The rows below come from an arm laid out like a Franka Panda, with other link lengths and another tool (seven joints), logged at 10 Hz.
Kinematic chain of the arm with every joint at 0, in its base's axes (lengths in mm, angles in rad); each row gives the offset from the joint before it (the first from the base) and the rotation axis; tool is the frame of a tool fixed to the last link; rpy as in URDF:
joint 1: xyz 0 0 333 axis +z
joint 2: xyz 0 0 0 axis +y
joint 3: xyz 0 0 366.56 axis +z
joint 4: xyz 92.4 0 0 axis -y
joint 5: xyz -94.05 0 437.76 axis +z
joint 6: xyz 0 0 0 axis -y
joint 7: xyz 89.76 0 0 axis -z
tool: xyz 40 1 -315.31 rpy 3.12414 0 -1.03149
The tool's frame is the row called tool.
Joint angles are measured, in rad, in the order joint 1, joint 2, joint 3, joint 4, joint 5, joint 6, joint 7. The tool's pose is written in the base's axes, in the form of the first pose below.
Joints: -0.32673, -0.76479, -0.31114, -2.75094, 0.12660, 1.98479, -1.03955
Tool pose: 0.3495, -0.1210, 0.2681, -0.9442, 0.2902, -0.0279, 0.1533
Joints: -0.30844, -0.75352, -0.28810, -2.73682, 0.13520, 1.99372, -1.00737
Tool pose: 0.3608, -0.1151, 0.2729, -0.9444, 0.2925, -0.0287, 0.1475
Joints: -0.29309, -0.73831, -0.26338, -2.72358, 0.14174, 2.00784, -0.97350
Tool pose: 0.3725, -0.1100, 0.2761, -0.9443, 0.2964, -0.0299, 0.1400
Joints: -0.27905, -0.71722, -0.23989, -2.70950, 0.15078, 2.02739, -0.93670
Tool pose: 0.3857, -0.1058, 0.2782, -0.9428, 0.3036, -0.0316, 0.1338
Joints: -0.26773, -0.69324, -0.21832, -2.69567, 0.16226, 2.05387, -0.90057
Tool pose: 0.4004, -0.1028, 0.2799, -0.9402, 0.3133, -0.0358, 0.1290
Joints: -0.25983, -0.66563, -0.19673, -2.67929, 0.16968, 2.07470, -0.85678
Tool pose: 0.4138, -0.1010, 0.2803, -0.9363, 0.3268, -0.0365, 0.1234
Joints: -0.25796, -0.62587, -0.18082, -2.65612, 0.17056, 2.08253, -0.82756
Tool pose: 0.4238, -0.1023, 0.2770, -0.9339, 0.3366, -0.0298, 0.1168
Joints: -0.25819, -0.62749, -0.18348, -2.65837, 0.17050, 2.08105, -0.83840
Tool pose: 0.4223, -0.1021, 0.2763, -0.9353, 0.3325, -0.0295, 0.1176
